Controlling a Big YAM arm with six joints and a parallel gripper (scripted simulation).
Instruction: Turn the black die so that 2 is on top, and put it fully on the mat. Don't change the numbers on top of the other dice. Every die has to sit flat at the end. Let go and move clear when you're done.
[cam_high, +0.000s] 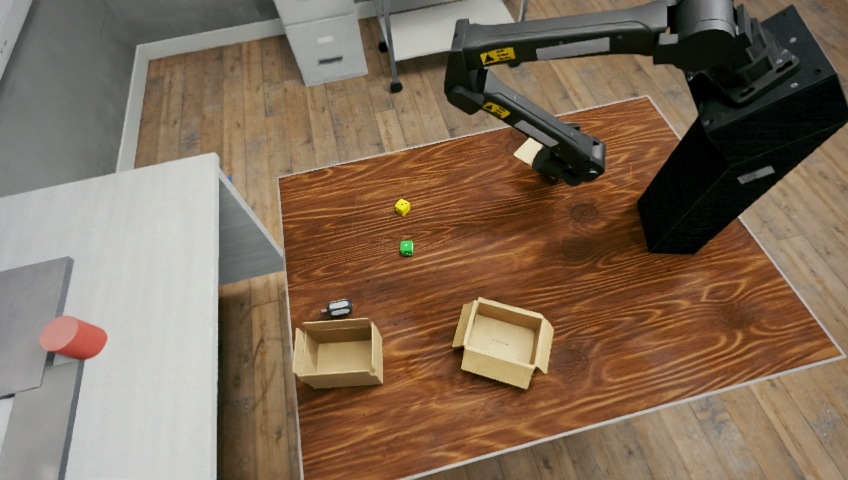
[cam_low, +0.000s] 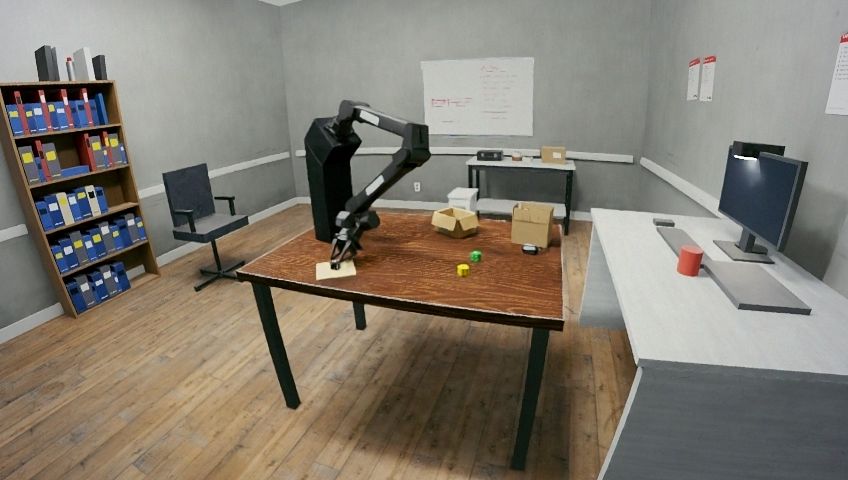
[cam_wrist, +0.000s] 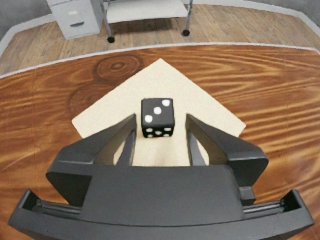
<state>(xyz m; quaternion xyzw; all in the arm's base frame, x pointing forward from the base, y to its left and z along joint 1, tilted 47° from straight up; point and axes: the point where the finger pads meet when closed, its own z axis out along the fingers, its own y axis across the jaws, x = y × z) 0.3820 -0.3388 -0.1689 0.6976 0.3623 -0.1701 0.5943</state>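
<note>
The black die lies 20 mm below my hand and 10 mm to the right of it. The rest, counted from my hand: yellow die (460 mm ahead, 40 mm to the left, 20 mm below); then mat (30 mm below, 20 mm to the right); then green die (480 mm ahead, 170 mm to the left, 20 mm below).
</note>
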